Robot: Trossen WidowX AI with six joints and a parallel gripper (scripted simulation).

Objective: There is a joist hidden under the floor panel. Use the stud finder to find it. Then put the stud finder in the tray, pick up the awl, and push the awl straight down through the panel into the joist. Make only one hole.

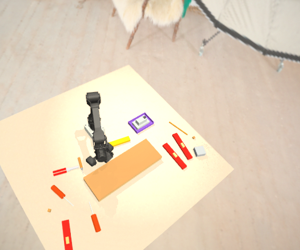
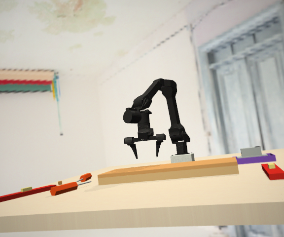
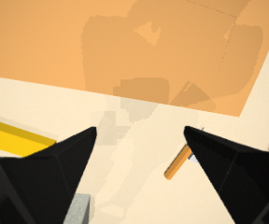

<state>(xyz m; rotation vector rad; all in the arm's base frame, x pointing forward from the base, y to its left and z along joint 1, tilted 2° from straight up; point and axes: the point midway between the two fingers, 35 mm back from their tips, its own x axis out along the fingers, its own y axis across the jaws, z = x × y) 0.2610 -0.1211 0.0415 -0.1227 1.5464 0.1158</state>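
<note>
My gripper tip is 60 mm past the awl, 110 mm to the left of it and 70 mm above it. Round my gripper tip: yellow block: 70 mm behind, 210 mm to the left, 60 mm below; then purple tray: 110 mm behind, 450 mm to the left, 60 mm below; then red-handled tool: 100 mm behind, 200 mm to the right, 70 mm below.
</note>
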